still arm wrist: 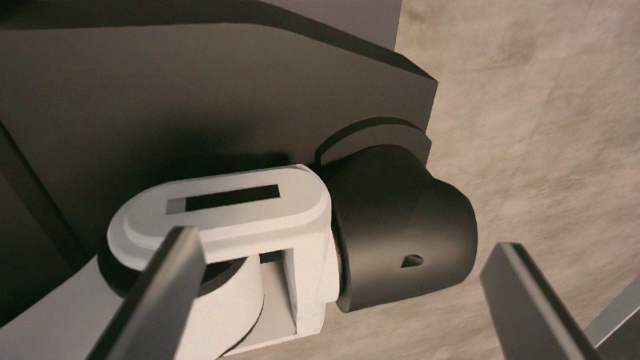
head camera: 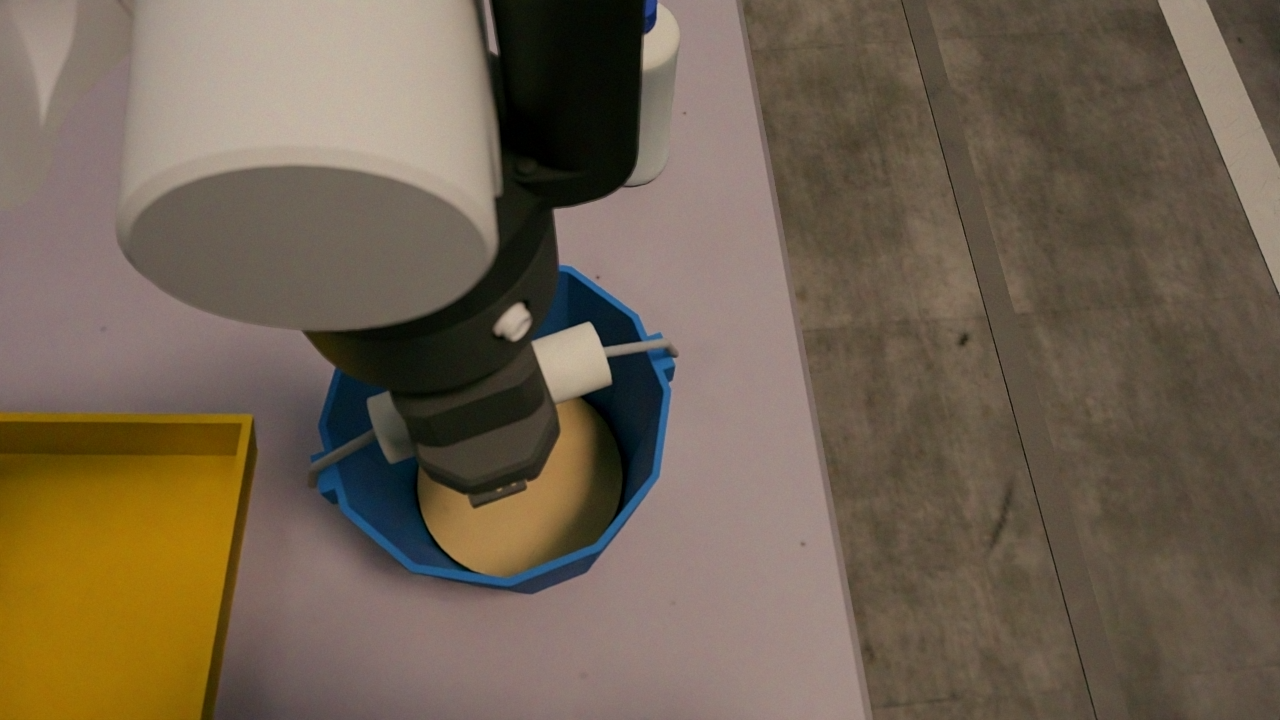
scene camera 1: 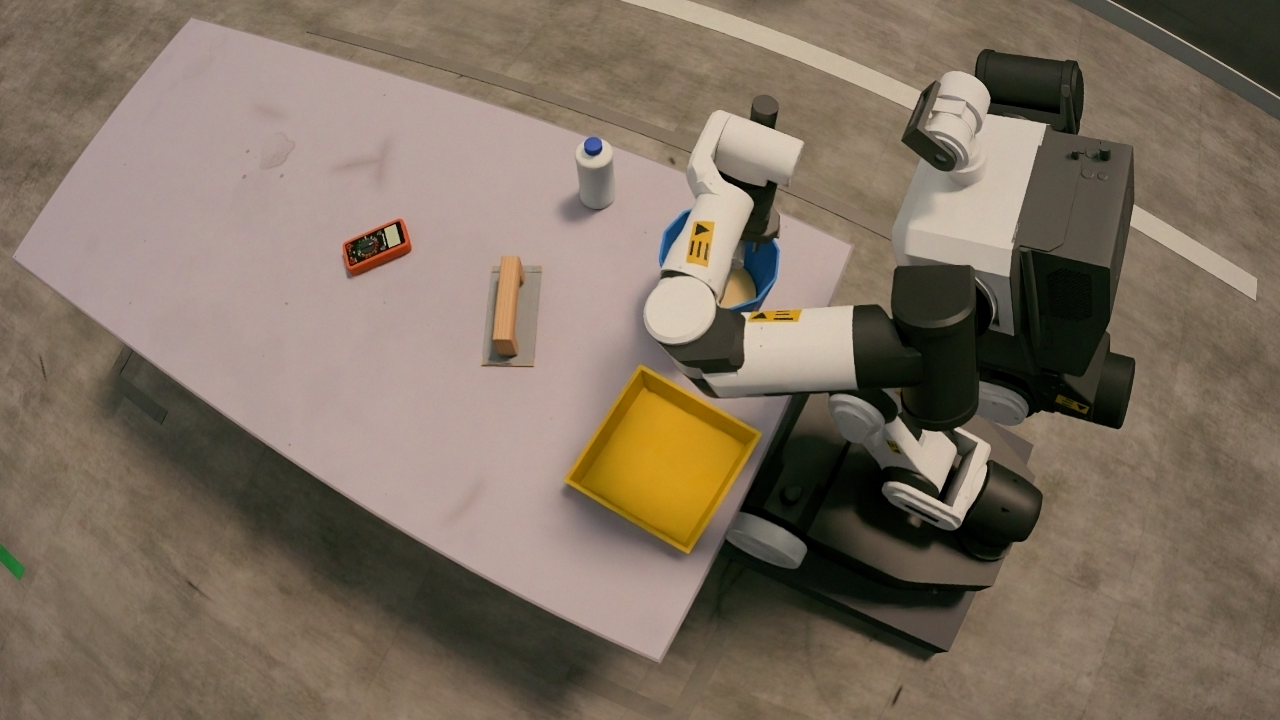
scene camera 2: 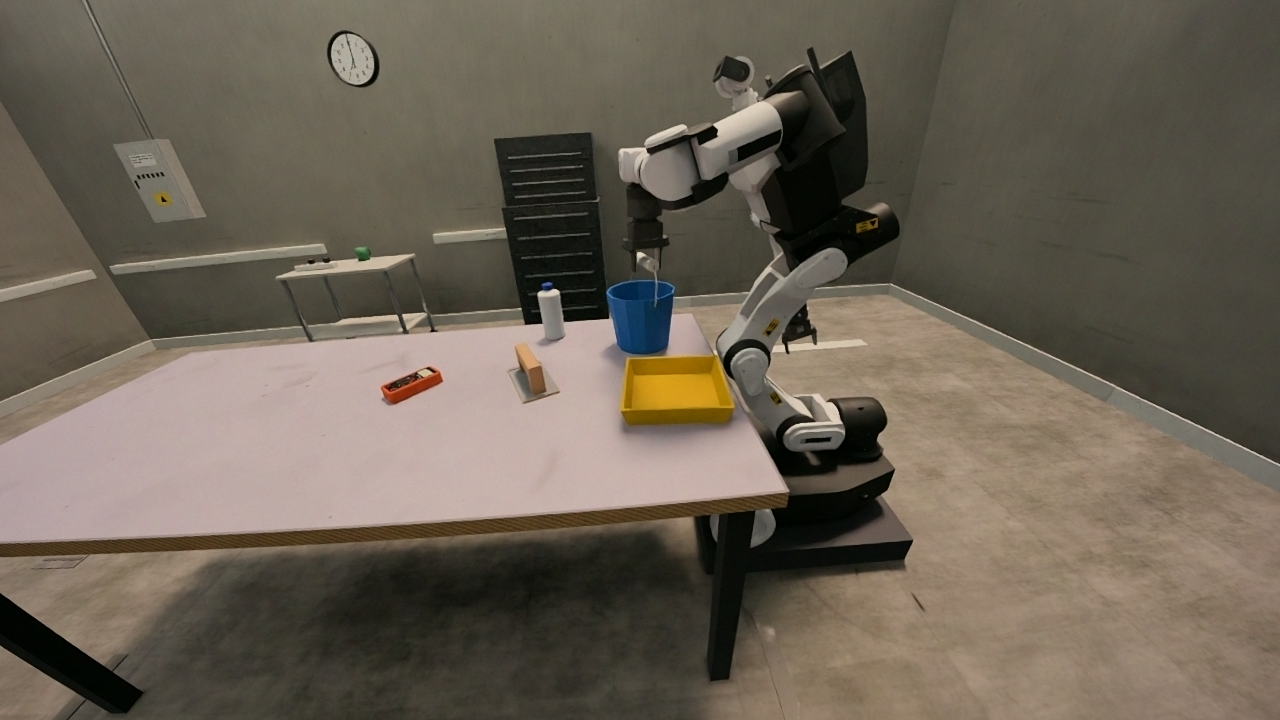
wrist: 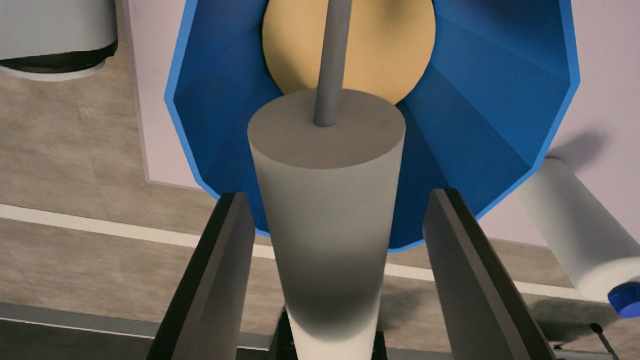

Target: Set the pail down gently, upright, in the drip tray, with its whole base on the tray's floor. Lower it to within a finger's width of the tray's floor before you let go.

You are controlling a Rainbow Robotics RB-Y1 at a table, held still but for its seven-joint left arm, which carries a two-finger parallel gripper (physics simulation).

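A blue pail (head camera: 646, 420) (scene camera 1: 762, 265) (scene camera 2: 642, 324) (wrist: 480, 100) with a tan disc inside its bottom stands upright on the table, outside the drip tray. Its wire handle stands up with a white grip (head camera: 577, 360) (wrist: 327, 220). My gripper (scene camera 2: 647, 265) (wrist: 337, 210) is open around the white grip, one finger on each side, with a gap to each finger in the wrist view. In the head camera view the hand hides the grip's middle, and the fingertips are hidden. The yellow drip tray (head camera: 125, 419) (scene camera 1: 626, 520) (scene camera 2: 677, 416) stands beside the pail on the table, empty.
A white bottle (head camera: 657, 102) (scene camera 1: 596, 180) (scene camera 2: 552, 315) (wrist: 575, 220) with a blue cap stands near the pail. A trowel (scene camera 1: 507, 308) (scene camera 2: 529, 368) and an orange multimeter (scene camera 1: 376, 246) (scene camera 2: 411, 384) lie farther along the table. The table's edge is close to the pail.
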